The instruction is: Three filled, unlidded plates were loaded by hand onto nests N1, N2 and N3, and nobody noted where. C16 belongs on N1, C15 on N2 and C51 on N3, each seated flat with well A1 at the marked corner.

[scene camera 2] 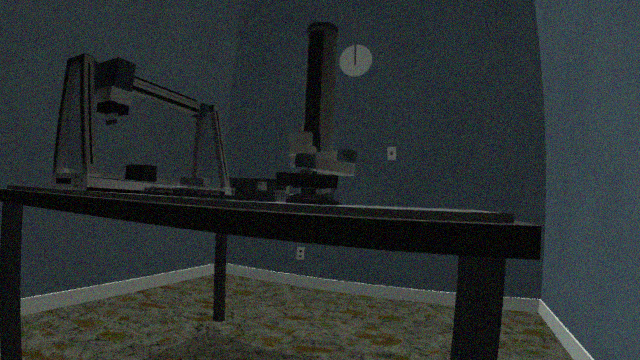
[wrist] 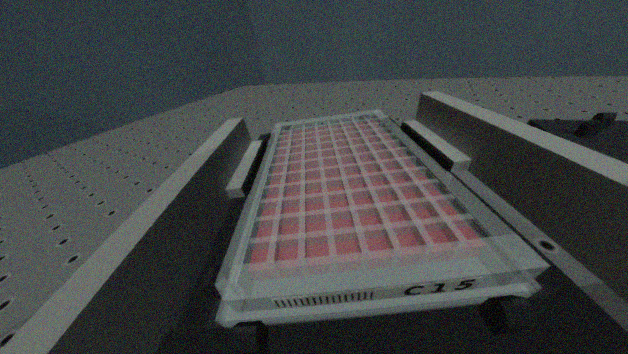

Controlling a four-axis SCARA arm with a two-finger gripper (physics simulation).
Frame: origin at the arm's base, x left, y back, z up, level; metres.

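Where they show: gripper, fingertip midpoint: (scene camera 2: 311,190) (wrist: 331,122).
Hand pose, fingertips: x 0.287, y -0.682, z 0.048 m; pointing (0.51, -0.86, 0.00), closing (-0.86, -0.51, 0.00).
Note:
Each offset is from my fingertips to the top centre of the thing. "spot": to the spot under its first point. Level surfaces: height alone.
The plate C15 @[dz -0.009, dx -0.012, dy +0.020 m] (wrist: 345,190), clear-walled with red-filled square wells, shows in the middle of the wrist view, its barcode and C15 label on the near end. My gripper (wrist: 331,122) (scene camera 2: 310,192) is shut on it, with one dark pad against each long side. The plate looks level. A dark nest shows under its near end; whether there is a gap between them is too dark to tell, and so is which nest it is. The A1 corner mark cannot be made out. Plates C16 and C51 cannot be made out in either view.
A dark fixture @[spot: dz -0.023, dx -0.130, dy -0.083 m] (wrist: 560,125) with a raised block is at the right in the wrist view, on the perforated deck @[dz -0.035 m] (wrist: 100,165). In the scene view, a gantry frame (scene camera 2: 86,125) stands on the table (scene camera 2: 400,232), left of the arm's column (scene camera 2: 320,85). A dark box @[spot: dz +0.051, dx -0.814, dy +0.117 m] (scene camera 2: 141,172) stands within it.

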